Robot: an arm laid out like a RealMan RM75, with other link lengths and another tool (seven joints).
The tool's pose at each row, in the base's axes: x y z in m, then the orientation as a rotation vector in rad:
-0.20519, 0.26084, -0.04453, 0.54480, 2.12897, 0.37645
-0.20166, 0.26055, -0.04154, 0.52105, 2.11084, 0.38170
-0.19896, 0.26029, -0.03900, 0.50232, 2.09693, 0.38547
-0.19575, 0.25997, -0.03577, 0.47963, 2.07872, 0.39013
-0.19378, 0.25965, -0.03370, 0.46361, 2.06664, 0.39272
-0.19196, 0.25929, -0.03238, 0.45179, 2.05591, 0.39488
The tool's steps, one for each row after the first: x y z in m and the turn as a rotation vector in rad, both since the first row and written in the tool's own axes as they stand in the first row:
-0.00403, 0.00196, 0.00119, -0.01781, -0.01622, -0.01379
-0.00730, 0.00355, 0.00195, -0.03155, -0.02864, -0.02488
-0.01135, 0.00551, 0.00274, -0.04871, -0.04480, -0.03824
-0.01395, 0.00666, 0.00316, -0.06018, -0.05559, -0.04804
-0.01598, 0.00739, 0.00389, -0.06935, -0.06514, -0.05507

